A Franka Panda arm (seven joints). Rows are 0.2 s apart.
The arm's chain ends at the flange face. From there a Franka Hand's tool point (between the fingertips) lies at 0.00 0.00 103.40 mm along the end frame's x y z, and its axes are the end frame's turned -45 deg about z.
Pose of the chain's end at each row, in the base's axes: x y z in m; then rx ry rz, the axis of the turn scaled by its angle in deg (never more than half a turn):
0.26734, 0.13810, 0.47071, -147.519, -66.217, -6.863
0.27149, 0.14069, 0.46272, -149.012, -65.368, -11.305
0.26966, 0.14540, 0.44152, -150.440, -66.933, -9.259
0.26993, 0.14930, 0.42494, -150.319, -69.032, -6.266
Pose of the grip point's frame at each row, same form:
0.26195, 0.17097, 0.37282, -112.710, -119.496, -16.494
0.27226, 0.17375, 0.36475, -115.077, -119.942, -20.135
0.26915, 0.17457, 0.34232, -115.432, -121.576, -17.216
0.26615, 0.17597, 0.32511, -114.021, -122.986, -14.022

